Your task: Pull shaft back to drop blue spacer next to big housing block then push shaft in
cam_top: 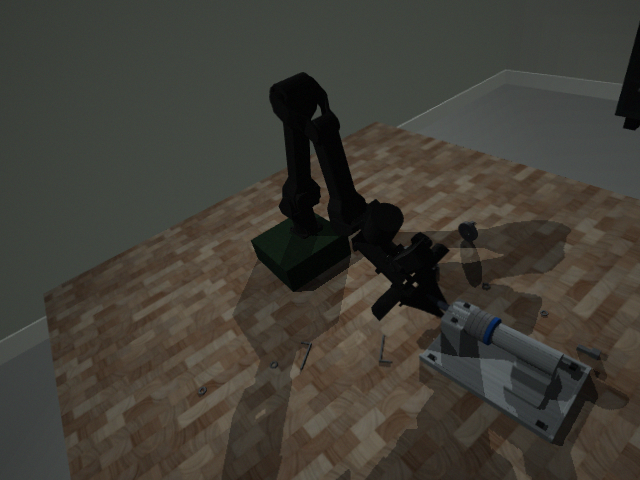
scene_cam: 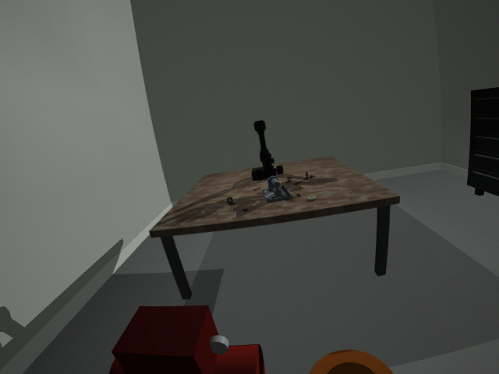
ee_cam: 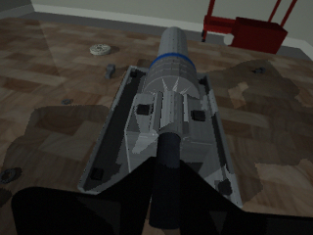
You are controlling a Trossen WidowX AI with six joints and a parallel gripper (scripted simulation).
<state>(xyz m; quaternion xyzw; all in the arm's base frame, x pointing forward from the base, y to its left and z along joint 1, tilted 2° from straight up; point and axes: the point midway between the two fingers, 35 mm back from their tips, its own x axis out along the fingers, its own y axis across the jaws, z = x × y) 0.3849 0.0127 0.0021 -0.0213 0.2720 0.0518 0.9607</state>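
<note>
Right now the blue spacer ring is 90 mm ahead of my gripper tip, 20 mm above it and 10 mm to the left of it. From my gripper tip the other things lie so: grey disc 250 mm to the left, 140 mm behind, 40 mm below; then dark shaft 40 mm ahead, 20 mm above; then white disc 280 mm ahead, 190 mm to the left, 60 mm below.
</note>
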